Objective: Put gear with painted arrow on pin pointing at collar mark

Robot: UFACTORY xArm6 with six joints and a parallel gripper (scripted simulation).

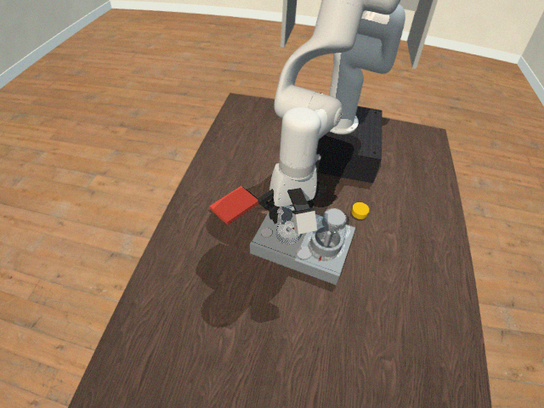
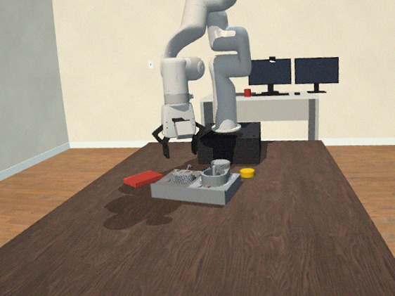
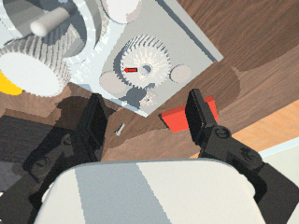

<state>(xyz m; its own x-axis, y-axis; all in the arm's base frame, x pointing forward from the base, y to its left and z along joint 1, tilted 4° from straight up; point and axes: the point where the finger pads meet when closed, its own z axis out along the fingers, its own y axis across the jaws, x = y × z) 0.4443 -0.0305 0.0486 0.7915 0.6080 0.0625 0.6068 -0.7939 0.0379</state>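
The gear lies 80 mm below my hand. Round my hand: yellow disc: 180 mm behind, 170 mm to the left, 120 mm below; screw: 230 mm behind, 70 mm to the right, 120 mm below; flat red block: 70 mm behind, 180 mm to the right, 120 mm below.
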